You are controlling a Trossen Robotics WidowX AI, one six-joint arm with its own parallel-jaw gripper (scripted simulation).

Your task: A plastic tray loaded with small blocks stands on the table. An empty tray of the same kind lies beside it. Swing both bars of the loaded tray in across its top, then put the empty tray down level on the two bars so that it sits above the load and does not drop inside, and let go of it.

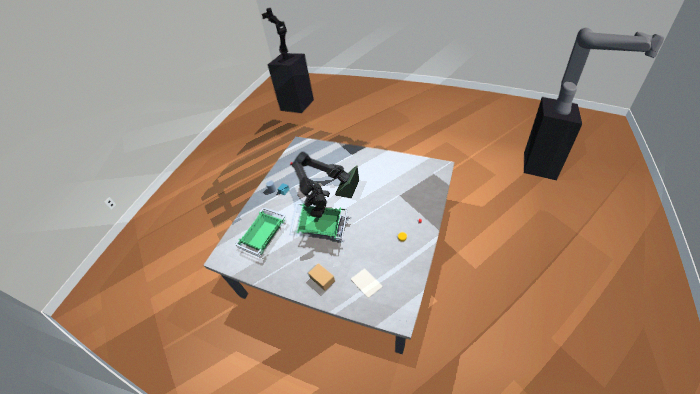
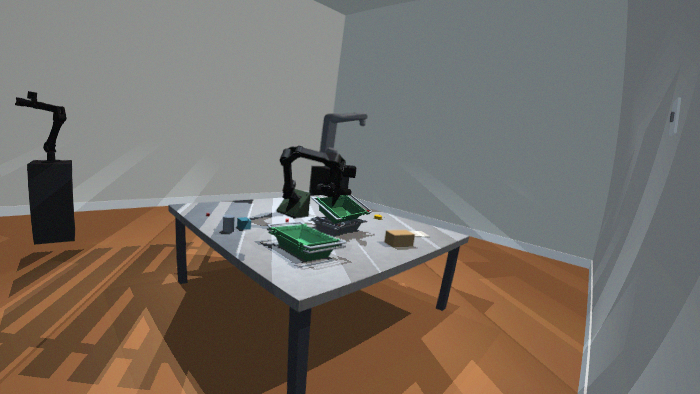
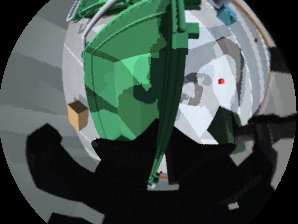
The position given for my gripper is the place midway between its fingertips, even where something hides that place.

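I can see my gripper (image 3: 159, 121). There is also a green tray (image 1: 328, 224), and I find the green tray (image 2: 345, 209) in another image as well. Image 3, where my gripper is, shows me the green tray (image 3: 134, 67) too.
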